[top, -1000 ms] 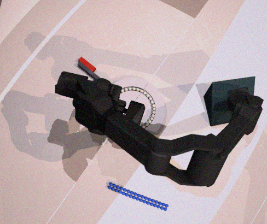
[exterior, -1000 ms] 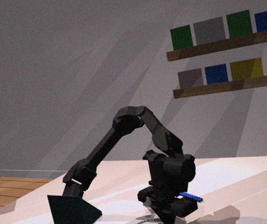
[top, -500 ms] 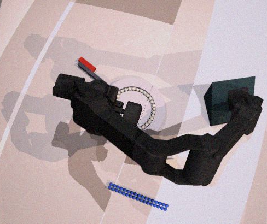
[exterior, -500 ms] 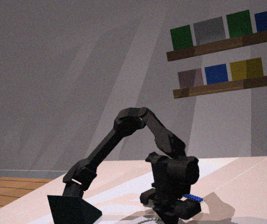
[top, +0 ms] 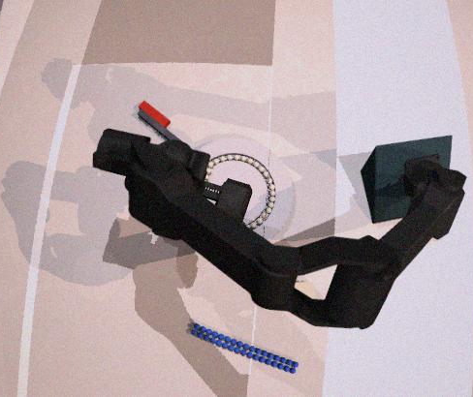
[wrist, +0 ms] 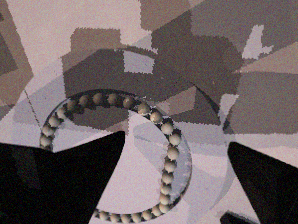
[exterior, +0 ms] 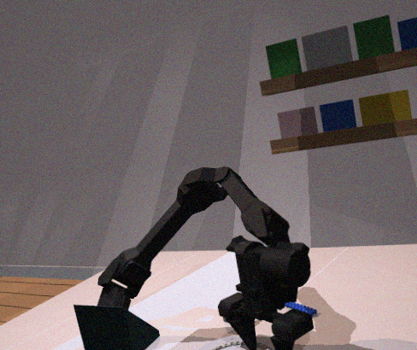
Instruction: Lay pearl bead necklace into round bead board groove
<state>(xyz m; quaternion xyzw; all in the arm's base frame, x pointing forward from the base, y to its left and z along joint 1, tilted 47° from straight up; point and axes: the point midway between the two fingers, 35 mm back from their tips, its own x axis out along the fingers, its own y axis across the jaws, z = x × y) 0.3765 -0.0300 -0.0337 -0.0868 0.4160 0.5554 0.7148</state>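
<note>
The round bead board lies 60 mm behind my gripper tip and 10 mm below it. From my gripper tip the other things lie so: small beige cube: 140 mm behind, 180 mm to the left; then grey block: 40 mm ahead, 170 mm to the right, 10 mm below.
</note>
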